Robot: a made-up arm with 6 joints.
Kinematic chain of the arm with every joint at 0, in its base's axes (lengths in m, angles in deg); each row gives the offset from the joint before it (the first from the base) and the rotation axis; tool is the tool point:
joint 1: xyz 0 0 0.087 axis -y
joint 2: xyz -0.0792 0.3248 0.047 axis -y
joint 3: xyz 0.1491 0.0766 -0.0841 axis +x
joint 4: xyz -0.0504 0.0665 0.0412 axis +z
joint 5: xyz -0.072 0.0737 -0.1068 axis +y
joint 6: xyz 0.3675 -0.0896 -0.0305 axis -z
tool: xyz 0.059 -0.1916 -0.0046
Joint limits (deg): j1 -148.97..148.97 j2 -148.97..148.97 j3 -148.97..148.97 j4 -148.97..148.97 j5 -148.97..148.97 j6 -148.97..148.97
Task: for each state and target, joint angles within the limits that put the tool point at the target. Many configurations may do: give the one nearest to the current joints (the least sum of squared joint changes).
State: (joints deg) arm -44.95 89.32 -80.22 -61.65 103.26 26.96
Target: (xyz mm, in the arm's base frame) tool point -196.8 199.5 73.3
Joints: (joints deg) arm -58.15 80.04 -105.30 -20.27 136.45 54.12
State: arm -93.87 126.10 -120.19 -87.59 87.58 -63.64
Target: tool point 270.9 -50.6 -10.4
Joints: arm -70.54 143.86 -76.07 -94.01 77.78 0.03
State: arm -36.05 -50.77 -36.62 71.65 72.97 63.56
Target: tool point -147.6 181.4 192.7
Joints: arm -56.08 -50.93 -52.79 53.38 111.46 101.35
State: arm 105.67 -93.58 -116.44 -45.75 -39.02 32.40
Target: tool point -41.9 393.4 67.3
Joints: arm 109.98 -89.81 -96.49 -68.15 -17.45 55.15
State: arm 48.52 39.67 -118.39 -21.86 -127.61 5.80
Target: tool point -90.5 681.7 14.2
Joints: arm 39.81 38.90 -103.25 -4.33 -108.07 28.74
